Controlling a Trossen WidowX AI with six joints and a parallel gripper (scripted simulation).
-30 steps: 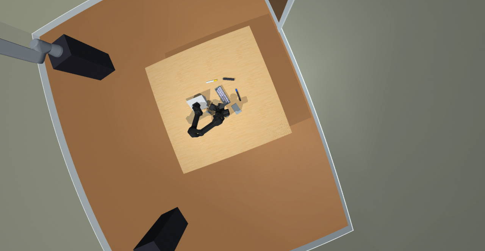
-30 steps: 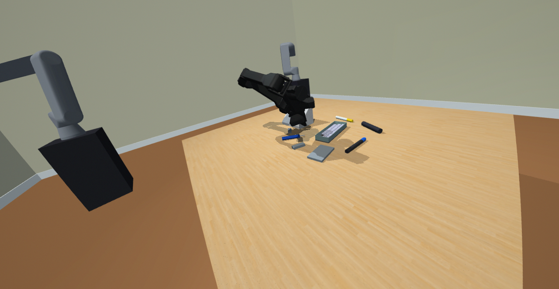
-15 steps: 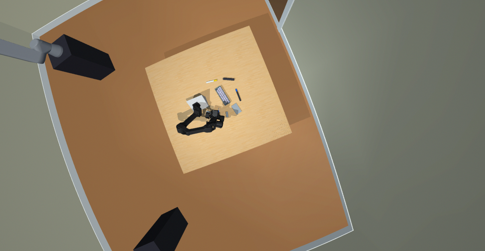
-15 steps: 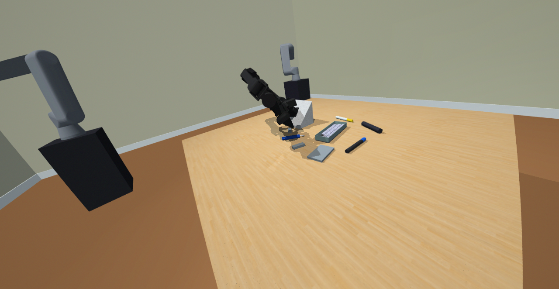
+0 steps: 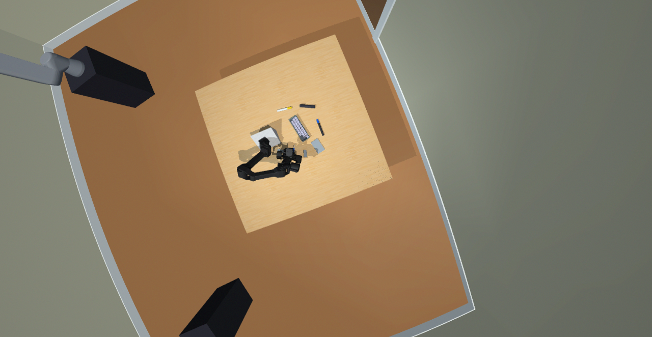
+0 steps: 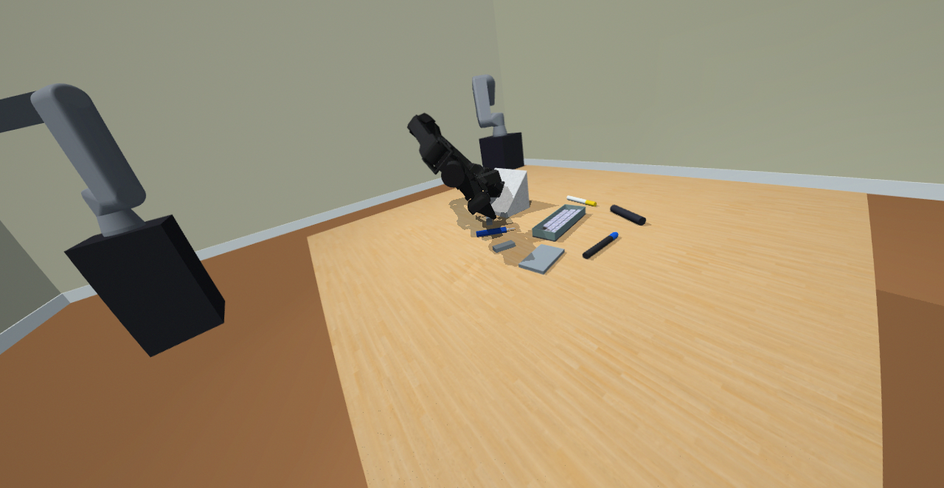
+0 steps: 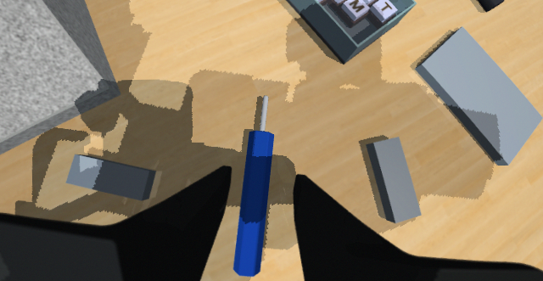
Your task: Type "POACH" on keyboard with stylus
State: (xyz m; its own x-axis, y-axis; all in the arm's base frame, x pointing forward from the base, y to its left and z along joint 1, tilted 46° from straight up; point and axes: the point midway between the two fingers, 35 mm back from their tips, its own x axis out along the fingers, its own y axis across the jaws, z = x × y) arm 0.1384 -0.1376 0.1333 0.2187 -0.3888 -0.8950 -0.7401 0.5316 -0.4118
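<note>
The blue stylus lies 5 cm below my gripper tip, 1 cm to the left of it and 1 cm ahead of it. From my gripper tip the other things lie so: small grey block 8 cm ahead, 6 cm to the right, 5 cm below; then flat grey plate 20 cm ahead, 6 cm to the right, 5 cm below; then grey stylus tip 5 cm below, 4 cm to the left, 3 cm ahead.
</note>
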